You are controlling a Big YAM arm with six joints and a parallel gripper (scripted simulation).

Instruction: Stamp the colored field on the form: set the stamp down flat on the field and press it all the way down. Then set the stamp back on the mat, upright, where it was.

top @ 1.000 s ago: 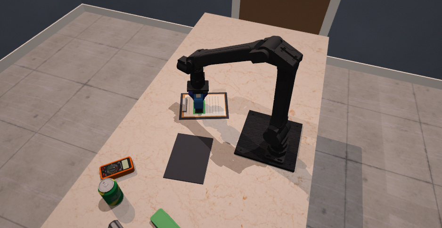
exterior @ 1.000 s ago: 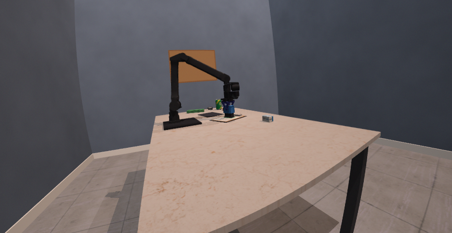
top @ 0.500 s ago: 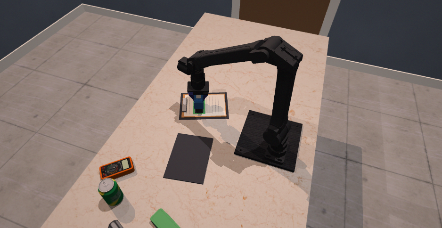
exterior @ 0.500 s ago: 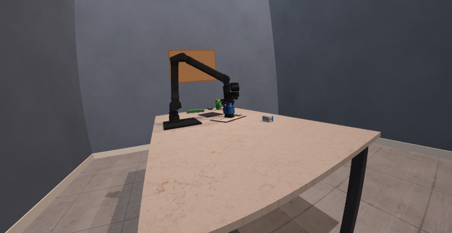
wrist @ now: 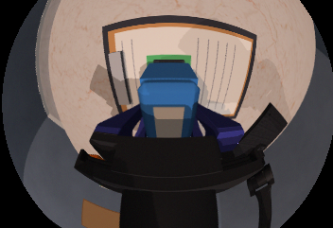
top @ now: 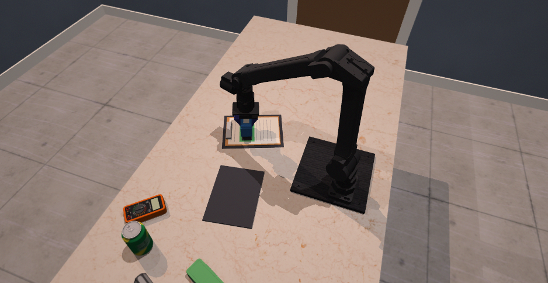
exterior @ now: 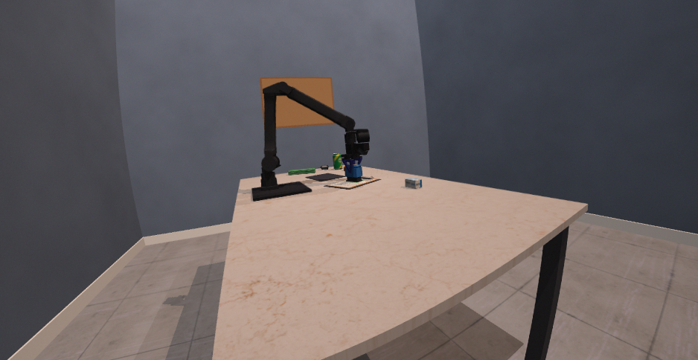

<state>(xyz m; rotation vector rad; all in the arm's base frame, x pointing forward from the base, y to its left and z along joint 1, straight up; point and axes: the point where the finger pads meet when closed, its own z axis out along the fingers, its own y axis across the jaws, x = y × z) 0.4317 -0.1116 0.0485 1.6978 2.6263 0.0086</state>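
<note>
Now: hand 10 mm above the stamp. Also, from my hand: form (20 mm to the right, 60 mm below); then dark mat (80 mm behind, 280 mm to the left, 60 mm below); then green flat object (170 mm behind, 590 mm to the left, 50 mm below).
</note>
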